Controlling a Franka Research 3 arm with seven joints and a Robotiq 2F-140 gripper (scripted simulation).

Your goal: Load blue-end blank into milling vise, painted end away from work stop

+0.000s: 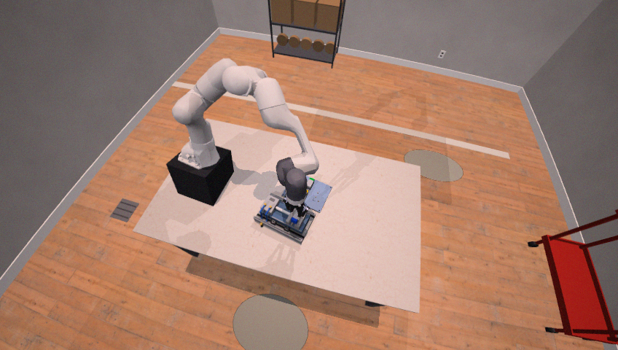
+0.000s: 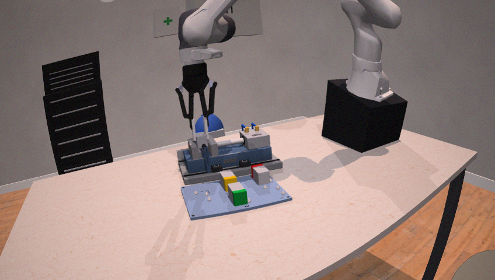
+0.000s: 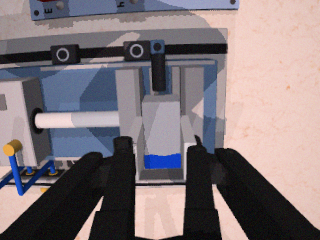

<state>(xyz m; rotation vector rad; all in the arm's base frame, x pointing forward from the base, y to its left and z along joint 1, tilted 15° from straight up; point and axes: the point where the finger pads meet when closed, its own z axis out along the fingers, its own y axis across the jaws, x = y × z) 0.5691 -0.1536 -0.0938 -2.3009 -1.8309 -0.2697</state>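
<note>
The blue-ended blank is 3 cm below my hand. Round my hand: moving jaw (6 cm below, 3 cm behind, 1 cm to the left); then black work stop rod (5 cm to the left, 5 cm below, 1 cm ahead); then fixed jaw (6 cm below, 3 cm ahead).
</note>
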